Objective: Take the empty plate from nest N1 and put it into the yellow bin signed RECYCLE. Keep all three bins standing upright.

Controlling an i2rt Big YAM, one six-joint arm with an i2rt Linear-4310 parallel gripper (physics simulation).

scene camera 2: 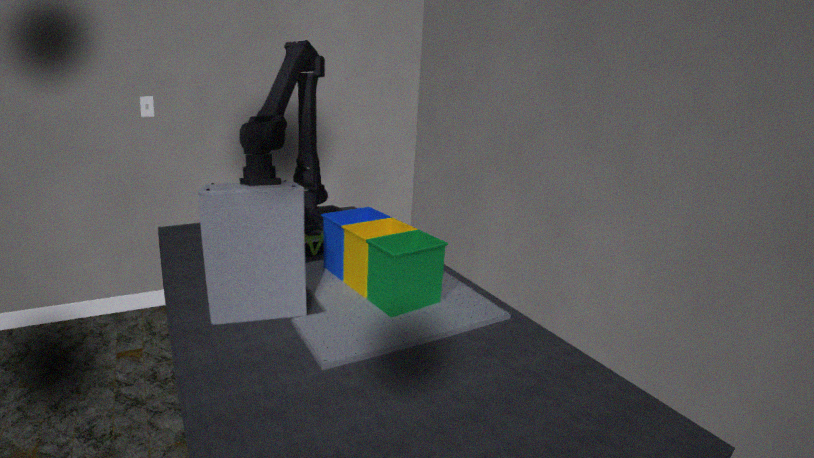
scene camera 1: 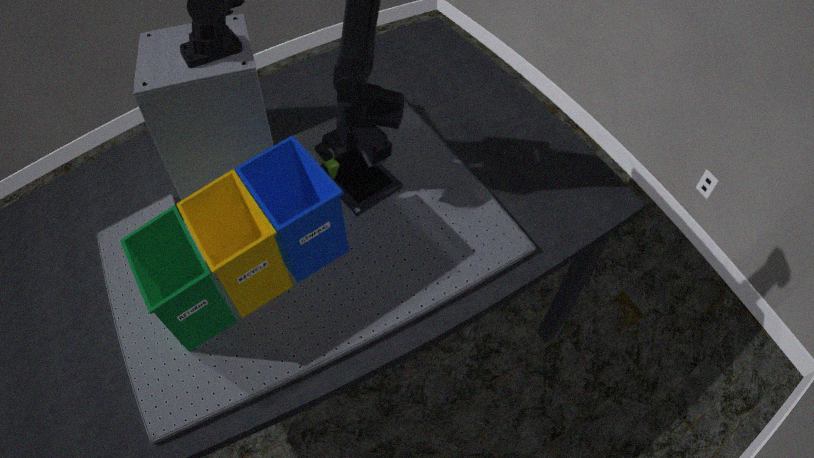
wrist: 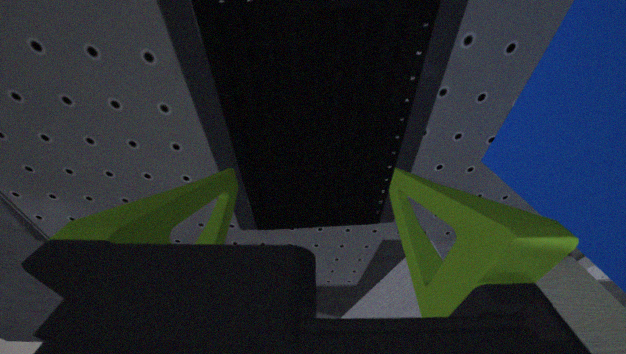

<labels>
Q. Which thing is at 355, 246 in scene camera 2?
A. A yellow recycle bin.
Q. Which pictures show the green returns bin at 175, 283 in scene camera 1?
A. Scene camera 2 and scene camera 1 only.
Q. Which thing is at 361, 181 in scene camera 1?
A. A black plate.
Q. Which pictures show the yellow recycle bin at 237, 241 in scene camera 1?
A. Scene camera 2 and scene camera 1 only.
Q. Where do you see a green returns bin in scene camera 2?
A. At 405, 270
</labels>
